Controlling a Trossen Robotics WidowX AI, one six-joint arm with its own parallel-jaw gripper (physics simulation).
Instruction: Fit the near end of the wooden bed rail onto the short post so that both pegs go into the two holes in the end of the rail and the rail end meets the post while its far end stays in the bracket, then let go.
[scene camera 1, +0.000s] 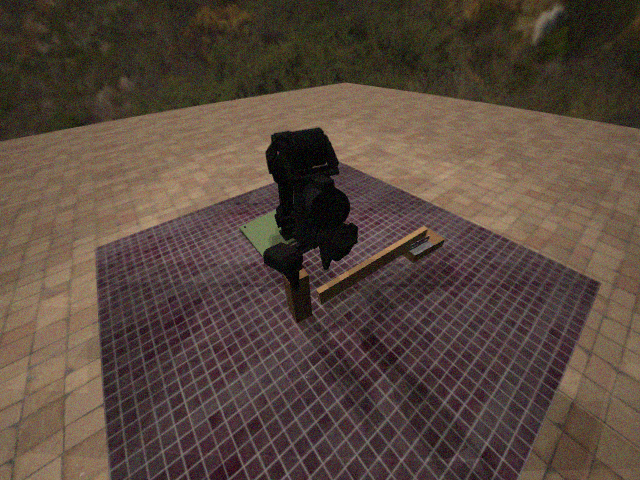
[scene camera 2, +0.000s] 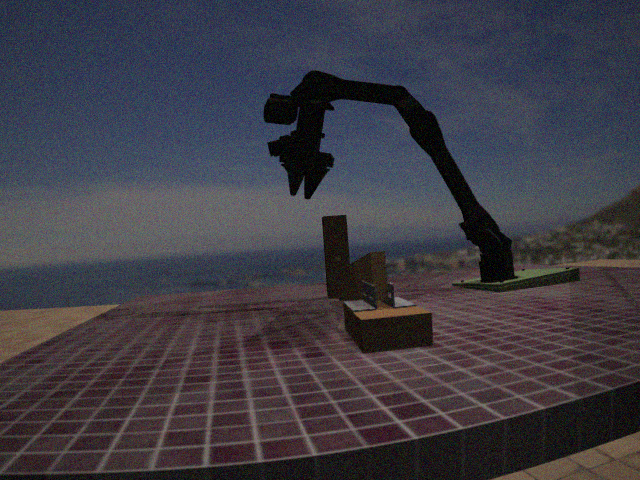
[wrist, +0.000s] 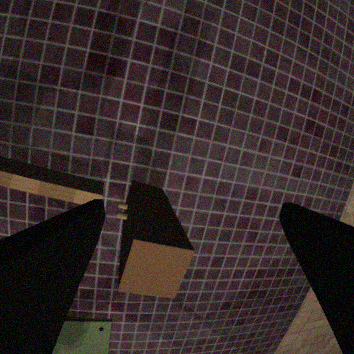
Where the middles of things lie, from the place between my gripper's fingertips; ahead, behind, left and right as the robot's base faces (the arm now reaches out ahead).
The short post (scene camera 2: 335, 235) is 70 mm behind my hand, 10 mm to the right of it and 140 mm below it. Also, from my hand: metal bracket (scene camera 2: 367, 304) (70 mm behind, 470 mm to the left, 180 mm below); wooden bed rail (scene camera 2: 371, 268) (70 mm behind, 270 mm to the left, 170 mm below); wooden block (scene camera 2: 385, 329) (70 mm behind, 500 mm to the left, 210 mm below).
